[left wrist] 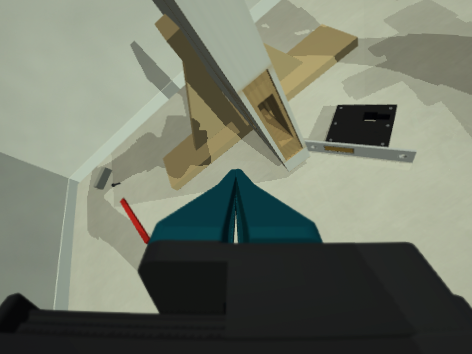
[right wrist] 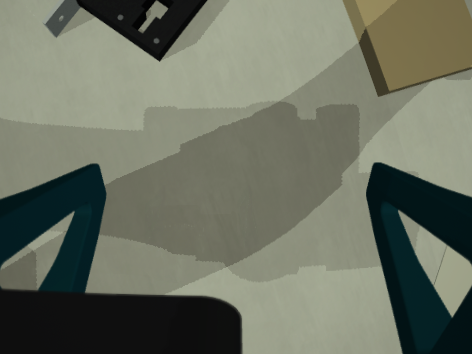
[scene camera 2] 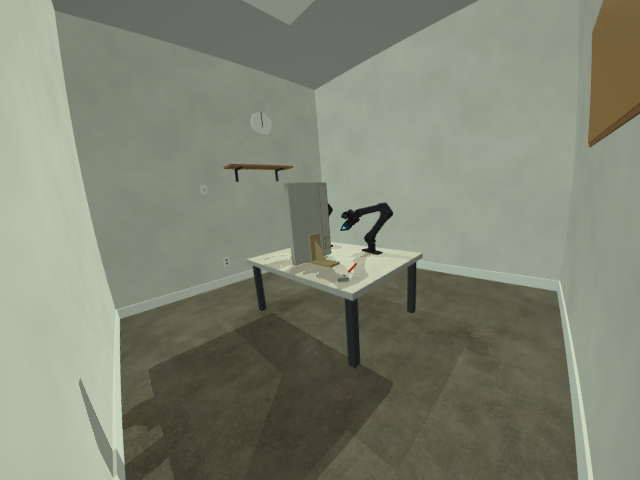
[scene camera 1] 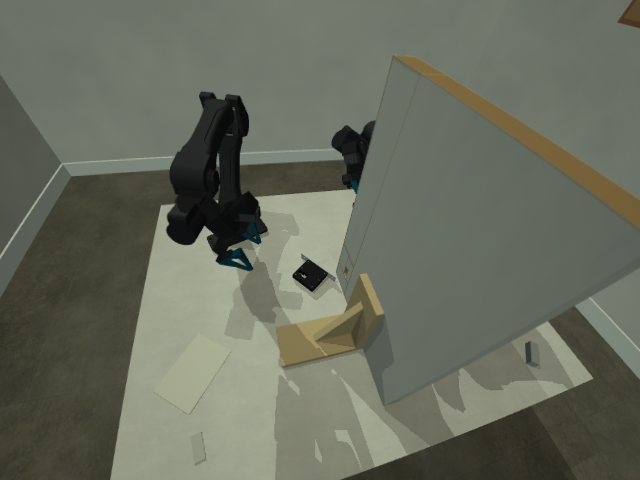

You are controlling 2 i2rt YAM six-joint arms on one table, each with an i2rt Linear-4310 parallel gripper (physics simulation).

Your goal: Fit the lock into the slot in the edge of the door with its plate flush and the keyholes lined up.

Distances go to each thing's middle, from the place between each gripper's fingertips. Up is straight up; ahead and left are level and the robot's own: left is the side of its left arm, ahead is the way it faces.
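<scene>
Black lock [scene camera 1: 315,273]: my left hand is 19 cm above it, 15 cm to the left of it and 6 cm short of it. Counted from my left hand, the grey door [scene camera 1: 474,229] is 27 cm ahead, 8 cm to the right and 11 cm above; the wooden bracket [scene camera 1: 311,340] is 27 cm ahead, 8 cm to the right and 11 cm below. Going by their middles, of the things named here the black lock is the nearest to my left hand.
Counted from my right hand, the black lock is 13 cm below and 17 cm to the left; the grey door is 24 cm to the left, 22 cm ahead and 16 cm above; the wooden bracket is 24 cm to the left, 22 cm ahead and 5 cm below. By its middle, the grey door is nearer to my left hand than to my right hand.
</scene>
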